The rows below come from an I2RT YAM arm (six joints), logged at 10 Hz.
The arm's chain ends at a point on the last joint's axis. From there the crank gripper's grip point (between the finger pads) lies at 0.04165 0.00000 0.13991 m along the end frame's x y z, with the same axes.
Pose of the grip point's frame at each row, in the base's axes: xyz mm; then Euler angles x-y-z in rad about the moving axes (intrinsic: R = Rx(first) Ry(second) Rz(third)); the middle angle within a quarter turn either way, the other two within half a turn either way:
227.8 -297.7 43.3 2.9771 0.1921 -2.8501
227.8 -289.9 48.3 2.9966 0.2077 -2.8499
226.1 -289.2 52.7 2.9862 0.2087 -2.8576
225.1 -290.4 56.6 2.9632 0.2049 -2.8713
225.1 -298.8 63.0 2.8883 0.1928 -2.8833
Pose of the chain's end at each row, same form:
240.2 -285.8 188.3 2.9771 0.1921 -2.8501
238.0 -280.8 193.6 2.9966 0.2077 -2.8499
236.2 -278.3 197.9 2.9862 0.2087 -2.8576
235.9 -275.6 201.4 2.9632 0.2049 -2.8713
237.8 -272.8 206.1 2.8883 0.1928 -2.8833

